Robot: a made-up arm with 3 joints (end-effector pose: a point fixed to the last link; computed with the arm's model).
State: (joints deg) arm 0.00 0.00 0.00
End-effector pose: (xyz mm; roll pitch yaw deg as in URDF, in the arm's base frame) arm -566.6 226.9 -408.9 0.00 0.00 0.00
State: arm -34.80 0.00 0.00
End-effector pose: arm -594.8 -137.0 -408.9 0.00 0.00 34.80
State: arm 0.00 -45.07 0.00
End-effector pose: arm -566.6 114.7 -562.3 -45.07 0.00 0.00
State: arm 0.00 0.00 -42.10
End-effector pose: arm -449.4 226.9 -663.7 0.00 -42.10 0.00
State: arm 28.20 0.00 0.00
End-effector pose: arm -392.1 467.7 -408.9 0.00 0.00 -28.20
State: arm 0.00 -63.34 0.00
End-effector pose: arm -566.6 41.8 -591.9 -63.34 0.00 0.00
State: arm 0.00 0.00 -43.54
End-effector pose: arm -442.3 226.9 -670.4 0.00 -43.54 0.00
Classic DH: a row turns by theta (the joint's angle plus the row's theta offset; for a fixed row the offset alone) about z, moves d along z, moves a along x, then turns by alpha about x. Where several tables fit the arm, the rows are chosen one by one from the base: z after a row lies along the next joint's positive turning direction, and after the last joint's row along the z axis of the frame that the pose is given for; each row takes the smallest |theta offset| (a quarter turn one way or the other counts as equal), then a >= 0, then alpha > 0; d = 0 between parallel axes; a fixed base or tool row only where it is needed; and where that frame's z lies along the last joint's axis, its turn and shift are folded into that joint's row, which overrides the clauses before.
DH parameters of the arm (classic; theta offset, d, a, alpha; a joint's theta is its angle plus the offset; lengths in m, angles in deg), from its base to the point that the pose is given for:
base (fixed): 0 0 0 180
joint 1: 90 0.3504 0.014 90
joint 2: 90 -0.177 0.0336 -90
joint 3: 90 0.2409 0.3896 -90
tool (fixed): 180 -0.0249 0 0

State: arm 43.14 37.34 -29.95
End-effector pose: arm -141.5 583.4 -402.8 41.36 -23.39 -62.40
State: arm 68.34 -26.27 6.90
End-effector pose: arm -26.2 599.4 -467.3 -26.44 6.18 -71.41
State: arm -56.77 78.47 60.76
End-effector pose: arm -0.6 -464.7 -55.6 84.31 10.04 117.03
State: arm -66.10 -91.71 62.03
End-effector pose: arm -408.3 -236.6 -600.1 -90.80 -1.51 4.08
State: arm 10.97 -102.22 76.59
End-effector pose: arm -235.5 317.5 -657.7 -92.88 -11.88 -87.26
